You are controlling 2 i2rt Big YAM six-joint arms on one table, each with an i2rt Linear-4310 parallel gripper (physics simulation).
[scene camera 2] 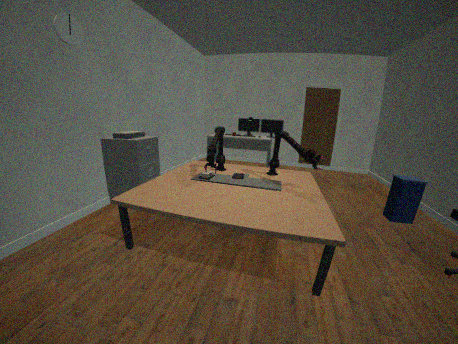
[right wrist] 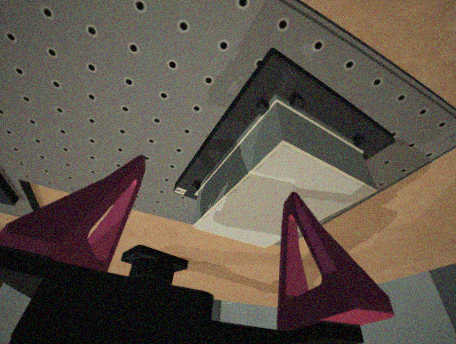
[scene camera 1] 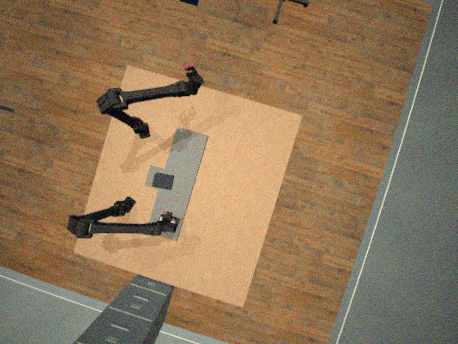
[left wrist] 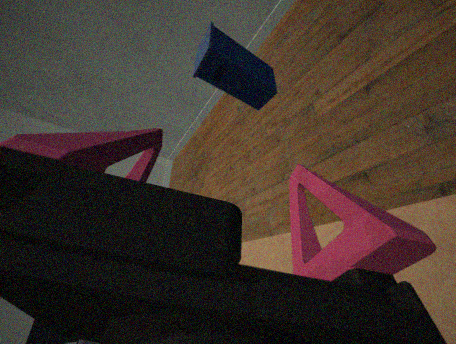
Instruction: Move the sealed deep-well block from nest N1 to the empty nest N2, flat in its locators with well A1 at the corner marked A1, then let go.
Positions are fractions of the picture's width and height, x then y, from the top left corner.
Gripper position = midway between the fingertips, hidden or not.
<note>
My left gripper (left wrist: 0.51,0.45) is open and holds nothing. My right gripper (right wrist: 0.48,0.52) is open, holding nothing. Also in view: a pale block (right wrist: 0.63,0.44).
The left wrist view misses the pale block: it is out of frame.
</note>
